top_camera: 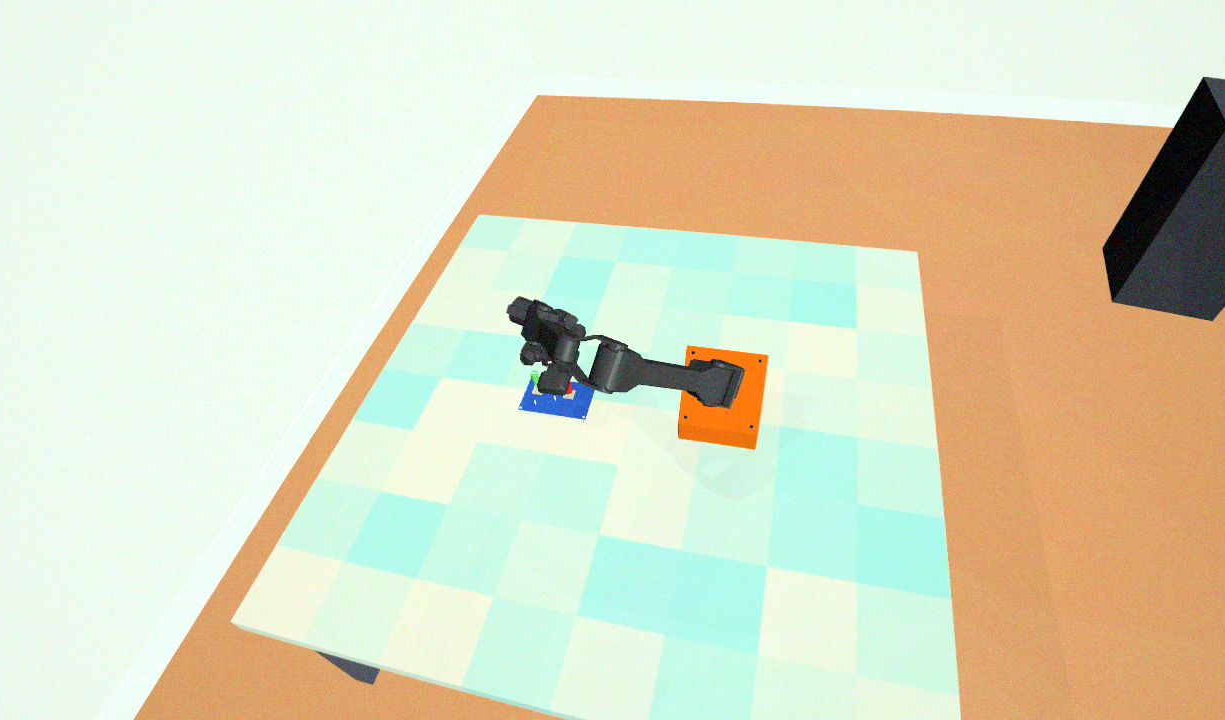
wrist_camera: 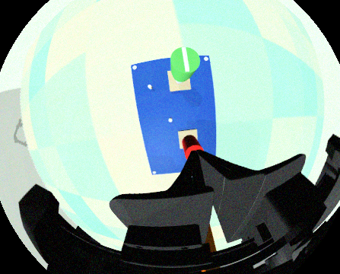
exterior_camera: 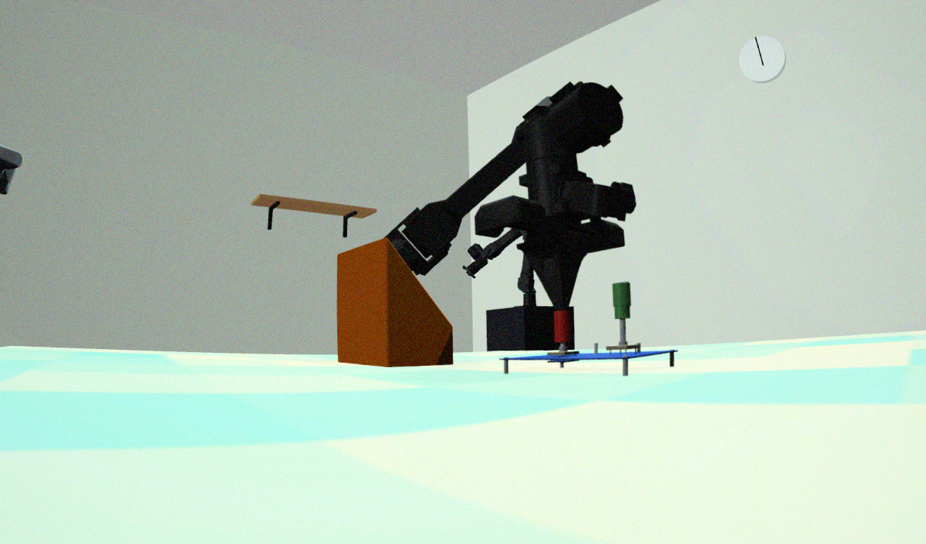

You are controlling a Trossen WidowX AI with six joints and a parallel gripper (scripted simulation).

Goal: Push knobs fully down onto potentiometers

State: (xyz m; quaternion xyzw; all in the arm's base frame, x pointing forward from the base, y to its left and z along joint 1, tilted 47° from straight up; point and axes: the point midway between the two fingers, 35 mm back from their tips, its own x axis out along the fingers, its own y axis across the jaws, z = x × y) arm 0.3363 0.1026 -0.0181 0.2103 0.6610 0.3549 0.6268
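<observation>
Now: gripper tip 2 cm above the red knob. Round my gripper tip: green knob: 7 cm ahead, 1 cm to the left, 1 cm above.
</observation>
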